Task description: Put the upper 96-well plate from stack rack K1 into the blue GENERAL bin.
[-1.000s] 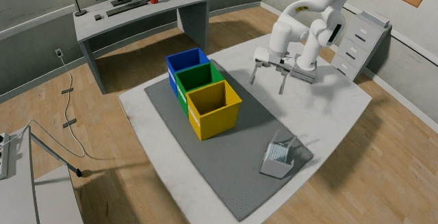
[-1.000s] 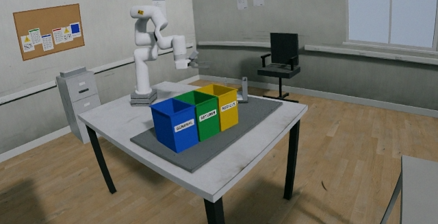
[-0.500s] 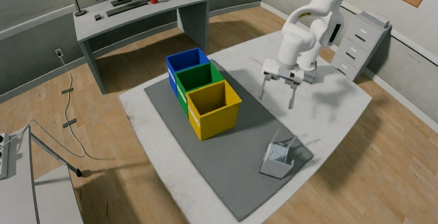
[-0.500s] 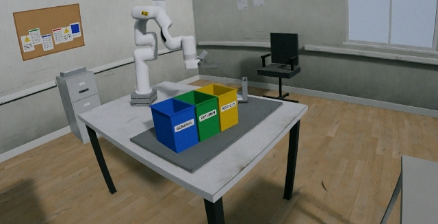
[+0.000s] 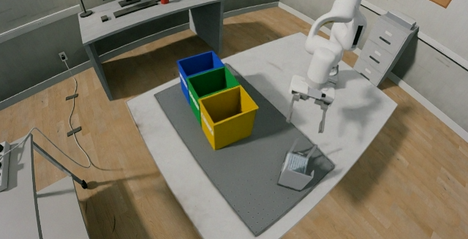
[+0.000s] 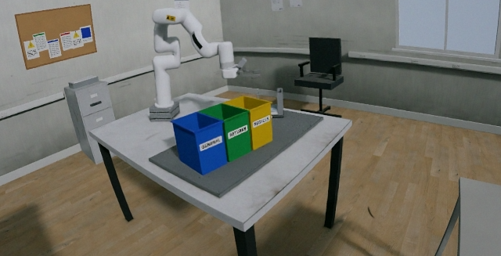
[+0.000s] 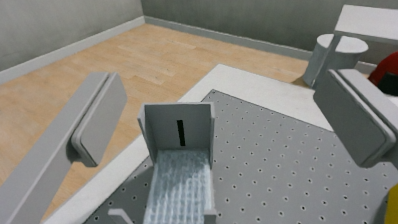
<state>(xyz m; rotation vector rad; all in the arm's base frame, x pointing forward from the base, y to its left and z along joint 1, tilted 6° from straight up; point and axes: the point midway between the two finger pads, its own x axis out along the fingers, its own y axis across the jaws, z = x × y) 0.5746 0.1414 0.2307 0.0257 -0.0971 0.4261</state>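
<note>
The white plate is 40 mm ahead of my hand, 60 mm to the left of it and 220 mm below it. Also, from my hand: green bin: 60 mm ahead, 390 mm to the right, 160 mm below; blue general bin: 20 mm ahead, 510 mm to the right, 160 mm below; yellow bin: 90 mm ahead, 260 mm to the right, 160 mm below.
</note>
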